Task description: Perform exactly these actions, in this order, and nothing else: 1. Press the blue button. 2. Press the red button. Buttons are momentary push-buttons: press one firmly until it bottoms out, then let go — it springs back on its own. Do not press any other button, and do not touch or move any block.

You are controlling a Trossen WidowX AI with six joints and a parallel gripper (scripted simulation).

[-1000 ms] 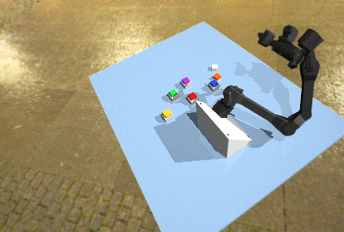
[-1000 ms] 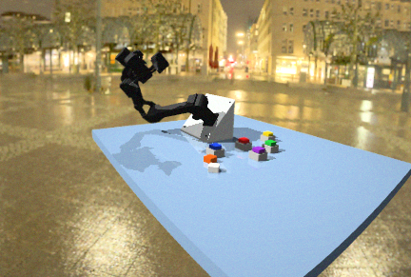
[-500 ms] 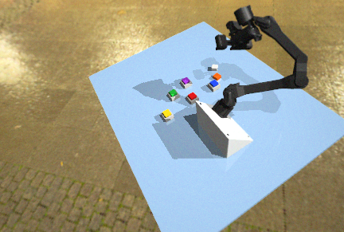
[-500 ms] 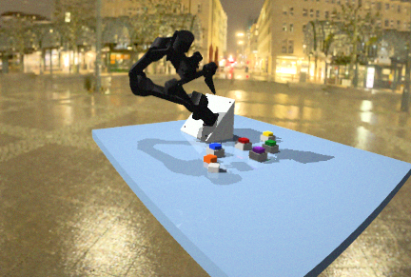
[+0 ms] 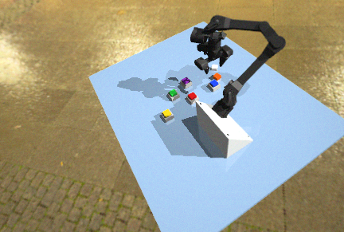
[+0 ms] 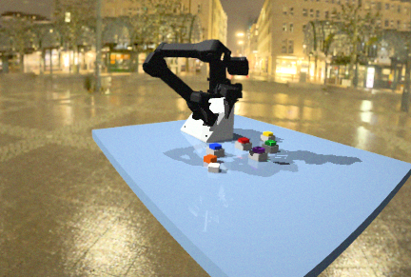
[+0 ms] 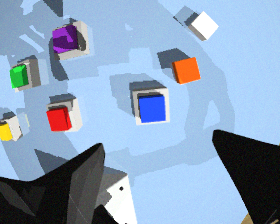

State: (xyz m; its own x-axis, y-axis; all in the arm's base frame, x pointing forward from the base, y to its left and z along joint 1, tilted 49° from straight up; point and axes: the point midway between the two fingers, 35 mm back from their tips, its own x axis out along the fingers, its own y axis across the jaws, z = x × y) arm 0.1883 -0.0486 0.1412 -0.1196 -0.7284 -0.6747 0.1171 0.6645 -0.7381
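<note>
Right now my gripper tip is 10 cm above the blue button. Also, from my gripper tip: orange block 4 cm ahead, 6 cm to the right, 12 cm below; red button 1 cm ahead, 14 cm to the left, 10 cm below; purple button 12 cm ahead, 9 cm to the left, 10 cm below.
</note>
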